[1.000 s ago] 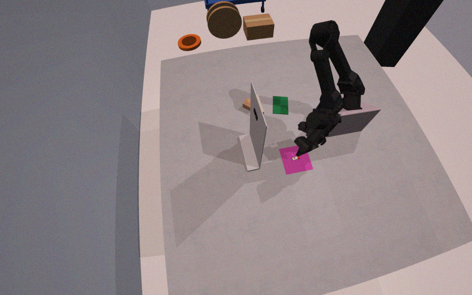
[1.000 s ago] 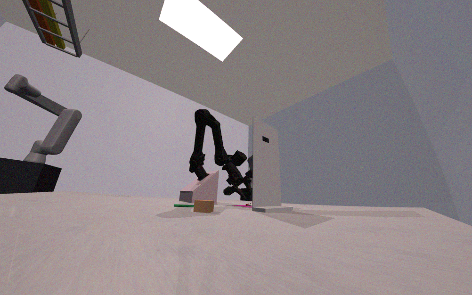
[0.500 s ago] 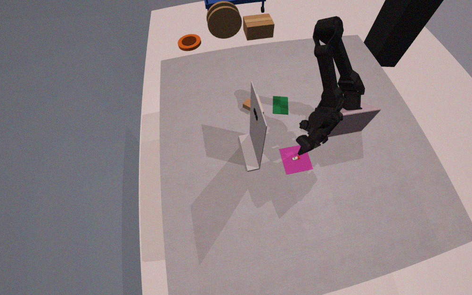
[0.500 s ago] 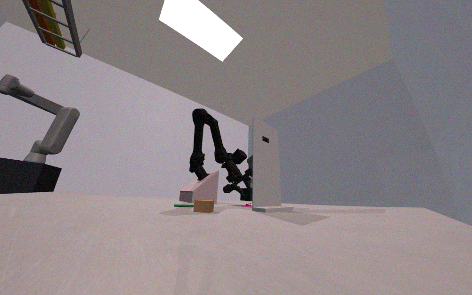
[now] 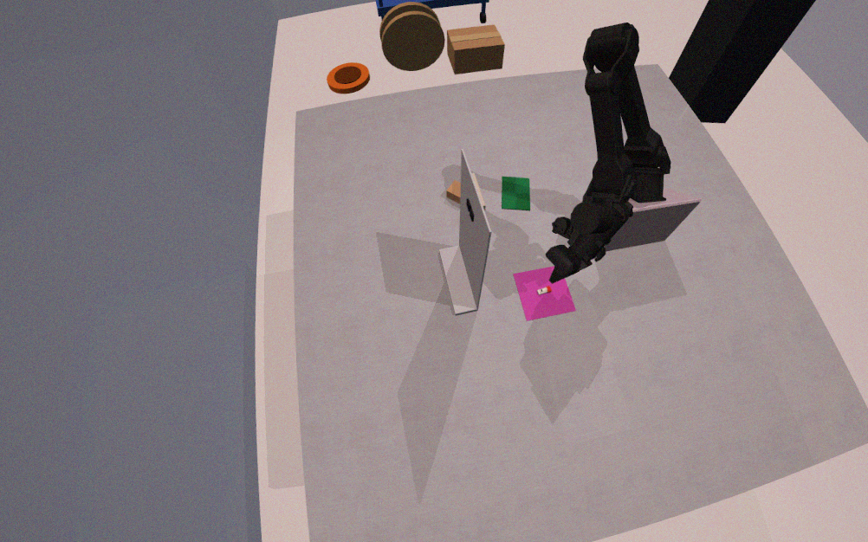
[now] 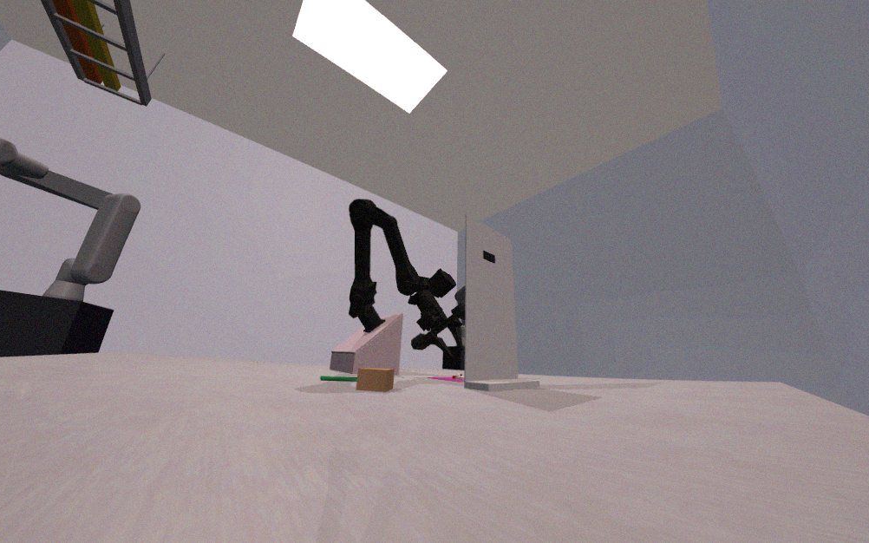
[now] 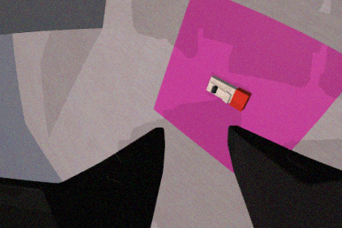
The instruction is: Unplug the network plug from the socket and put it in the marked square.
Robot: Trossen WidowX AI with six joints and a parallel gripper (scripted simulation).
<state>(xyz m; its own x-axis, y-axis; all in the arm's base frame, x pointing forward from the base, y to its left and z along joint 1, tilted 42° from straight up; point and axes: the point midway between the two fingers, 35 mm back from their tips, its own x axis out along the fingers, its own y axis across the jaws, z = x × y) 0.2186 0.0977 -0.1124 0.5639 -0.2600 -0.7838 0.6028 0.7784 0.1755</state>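
Now: gripper tip 1 cm short of the red network plug and 6 cm above it. Also, from my gripper tip: grey upright panel (19 cm ahead, 5 cm to the right, 9 cm above); magenta marked square (1 cm ahead, 6 cm below).
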